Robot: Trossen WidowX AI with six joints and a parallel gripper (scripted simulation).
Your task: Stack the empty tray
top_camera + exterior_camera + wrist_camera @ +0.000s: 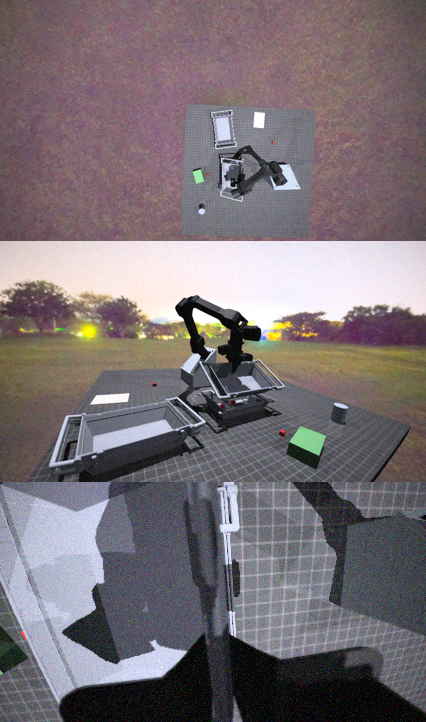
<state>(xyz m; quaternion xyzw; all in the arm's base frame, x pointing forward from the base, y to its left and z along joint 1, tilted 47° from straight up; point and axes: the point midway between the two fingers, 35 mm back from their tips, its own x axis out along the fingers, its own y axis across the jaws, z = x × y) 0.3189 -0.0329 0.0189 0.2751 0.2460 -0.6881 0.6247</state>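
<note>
The grey tray is 70 mm ahead of my gripper tip and 10 mm to the right of it. The rest, counted from my gripper tip: grey cylinder (360 mm ahead, 330 mm to the left, 120 mm below); white slab (250 mm behind, 500 mm to the right, 150 mm below); green block (380 mm ahead, 10 mm to the left, 140 mm below).
</note>
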